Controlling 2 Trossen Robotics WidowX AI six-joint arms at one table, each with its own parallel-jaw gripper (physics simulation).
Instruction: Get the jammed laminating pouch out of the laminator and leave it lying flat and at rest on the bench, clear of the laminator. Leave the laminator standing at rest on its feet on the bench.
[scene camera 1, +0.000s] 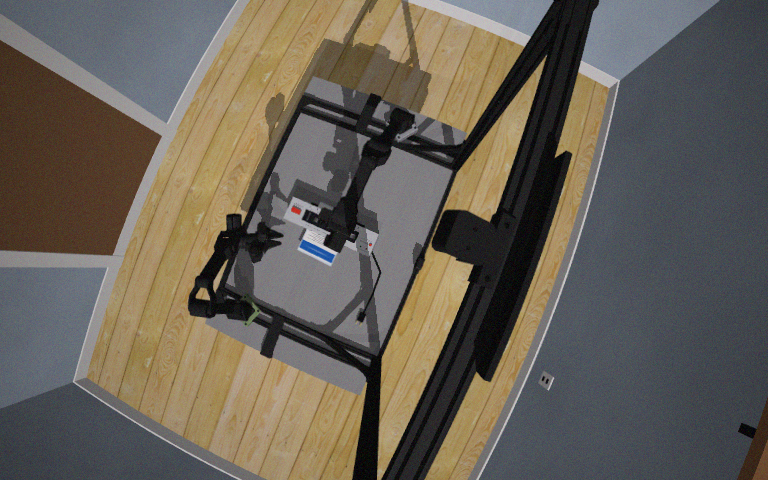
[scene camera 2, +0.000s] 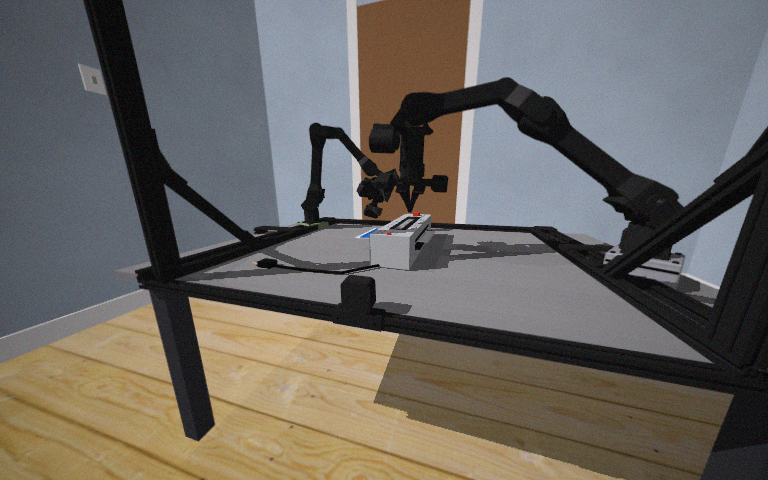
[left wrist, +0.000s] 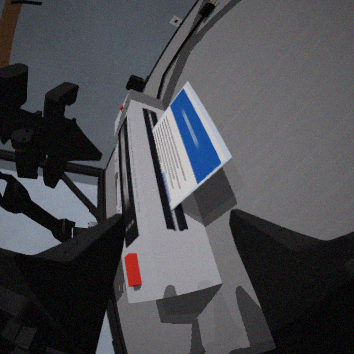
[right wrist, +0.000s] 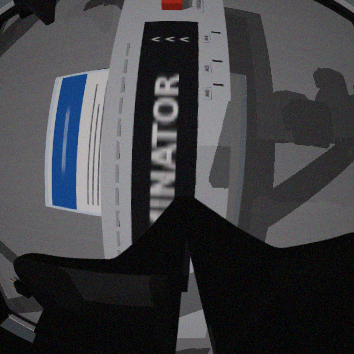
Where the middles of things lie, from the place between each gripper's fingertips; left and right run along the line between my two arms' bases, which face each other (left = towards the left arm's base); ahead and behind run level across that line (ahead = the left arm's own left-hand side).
Right now my right hand is 30 mm short of the blue-and-white pouch (scene camera 1: 312, 244), 60 mm to the right of it and 80 mm above it.
My left gripper is now 100 mm past the blue-and-white pouch, 130 mm to the left of it and 60 mm above it.
